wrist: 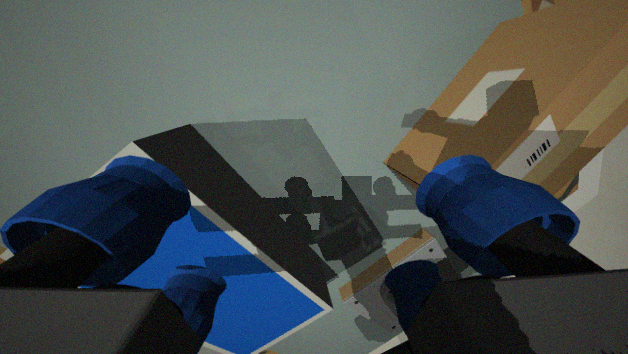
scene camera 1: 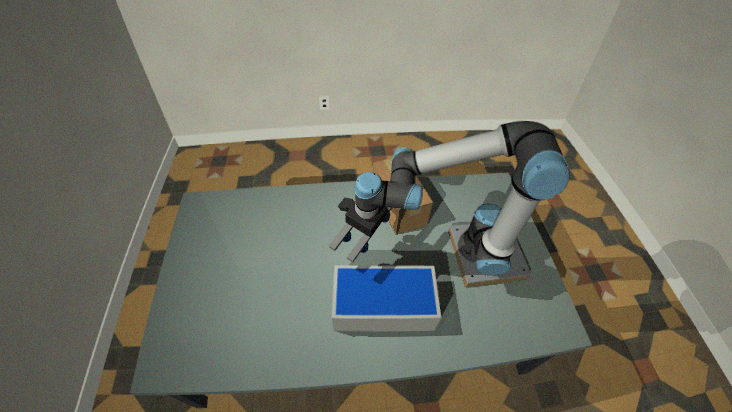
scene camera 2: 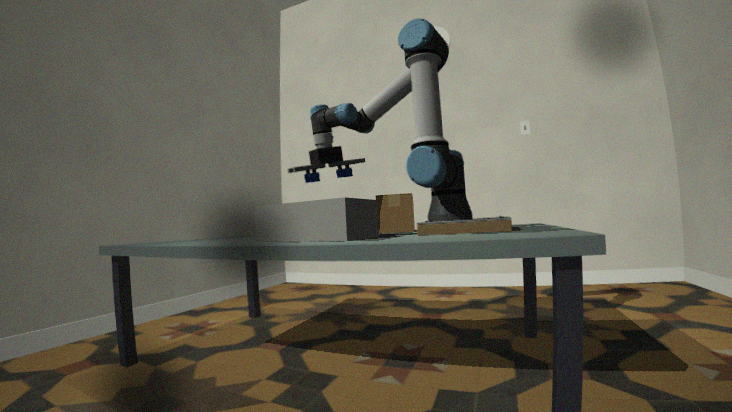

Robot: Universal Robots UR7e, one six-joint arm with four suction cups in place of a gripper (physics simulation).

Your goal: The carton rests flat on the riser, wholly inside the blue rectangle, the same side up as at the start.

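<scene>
My suction head [wrist: 126, 209] holds nothing, and the cup is 27 cm from the middle of a grey riser [scene camera 2: 339, 219]. On the table rests a brown carton [scene camera 2: 395, 211]. I see the brown carton in the wrist view too [wrist: 535, 100], and scene camera 1 shows the carton [scene camera 1: 401, 220] as well.
</scene>
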